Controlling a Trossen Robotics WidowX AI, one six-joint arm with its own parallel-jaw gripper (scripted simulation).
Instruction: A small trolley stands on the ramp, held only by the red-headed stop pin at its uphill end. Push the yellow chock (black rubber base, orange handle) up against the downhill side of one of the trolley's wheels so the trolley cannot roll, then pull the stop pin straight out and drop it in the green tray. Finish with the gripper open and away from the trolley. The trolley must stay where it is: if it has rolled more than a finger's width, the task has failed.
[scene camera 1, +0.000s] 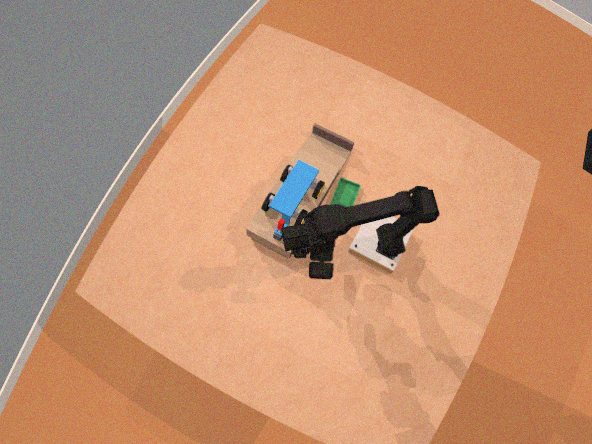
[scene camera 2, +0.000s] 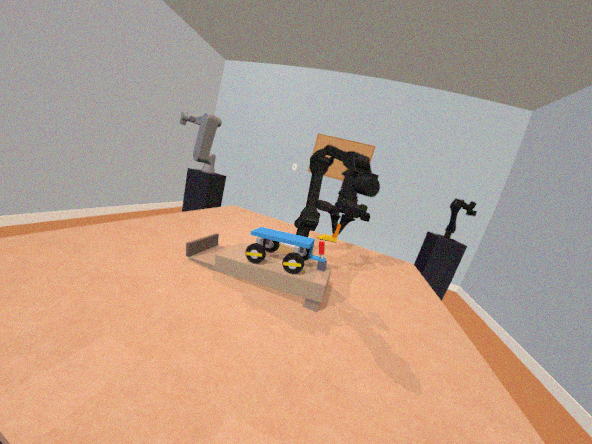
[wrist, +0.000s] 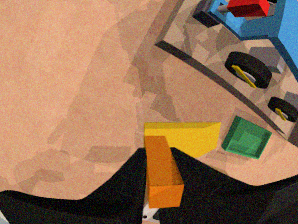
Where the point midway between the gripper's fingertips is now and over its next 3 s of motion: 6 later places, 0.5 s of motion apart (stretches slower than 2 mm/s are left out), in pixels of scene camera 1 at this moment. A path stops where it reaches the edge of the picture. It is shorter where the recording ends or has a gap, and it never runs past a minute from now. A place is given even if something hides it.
My gripper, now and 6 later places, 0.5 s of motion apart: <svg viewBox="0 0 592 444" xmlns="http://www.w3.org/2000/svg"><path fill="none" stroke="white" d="M320 251L321 243L324 226L328 210L334 196L339 180L344 163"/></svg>
